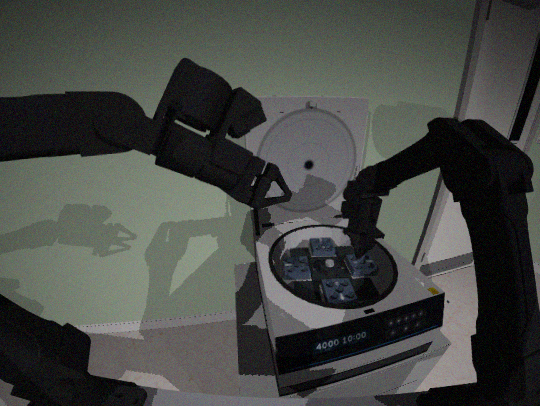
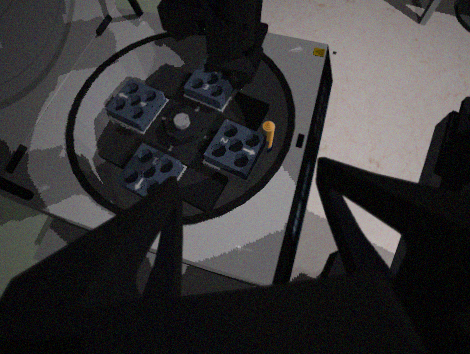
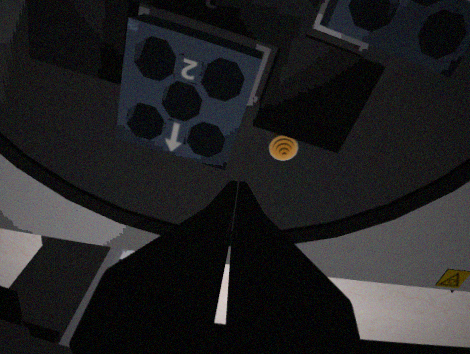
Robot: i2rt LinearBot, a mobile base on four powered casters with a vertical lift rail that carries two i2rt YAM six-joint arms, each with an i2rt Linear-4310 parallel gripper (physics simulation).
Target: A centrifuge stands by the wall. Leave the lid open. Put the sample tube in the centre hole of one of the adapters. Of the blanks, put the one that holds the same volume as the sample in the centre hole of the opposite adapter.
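Where they show: left gripper, fingertip midpoint: (image 1: 279,192) (image 2: 248,178); right gripper, fingertip midpoint: (image 1: 357,258) (image 2: 237,87) (image 3: 236,193); left arm's base, link origin: (image 1: 86,405).
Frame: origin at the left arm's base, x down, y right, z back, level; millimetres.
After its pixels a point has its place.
Observation:
The centrifuge (image 1: 300,320) {x 77, y 378, z -240 mm} (image 2: 235,250) {x 77, y 334, z -270 mm} has its lid (image 1: 330,140) {x -314, y 554, z -788 mm} up. Four blue five-hole adapters sit around the rotor; no tube shows in their visible holes. The adapter marked 2 (image 1: 338,290) {x 137, y 526, z -393 mm} (image 2: 235,148) {x 158, y 535, z -386 mm} (image 3: 172,137) {x 112, y 520, z -344 mm} is at the front. An orange tube (image 2: 268,134) {x 169, y 607, z -340 mm} (image 3: 283,148) {x 146, y 617, z -351 mm} stands upright in the bowl, outside the holes, beside adapter 2; I cannot tell whether it is sample or blank. My right gripper (image 1: 361,256) {x -3, y 568, z -394 mm} (image 3: 236,193) {x -3, y 568, z -394 mm} is shut and empty, above the bowl by the right-hand adapter (image 1: 367,267) {x 112, y 656, z -474 mm} (image 2: 207,87) {x 113, y 621, z -505 mm}. My left gripper (image 1: 286,196) {x -280, y 327, z -246 mm} (image 2: 248,178) {x -280, y 327, z -246 mm} is open and empty, high near the lid.
The back adapter (image 1: 322,246) {x 112, y 512, z -615 mm} (image 2: 136,104) {x 146, y 522, z -650 mm} and the left-hand adapter (image 1: 297,268) {x 112, y 391, z -481 mm} (image 2: 150,172) {x 152, y 396, z -517 mm} complete the ring around the rotor hub (image 1: 329,263) {x 105, y 514, z -496 mm} (image 2: 182,120) {x 106, y 517, z -502 mm}. The bowl rim (image 3: 345,232) {x 73, y 674, z -334 mm} surrounds them. The green wall (image 1: 125,190) {x -133, y -416, z -721 mm} is behind, and a door stands at the right.

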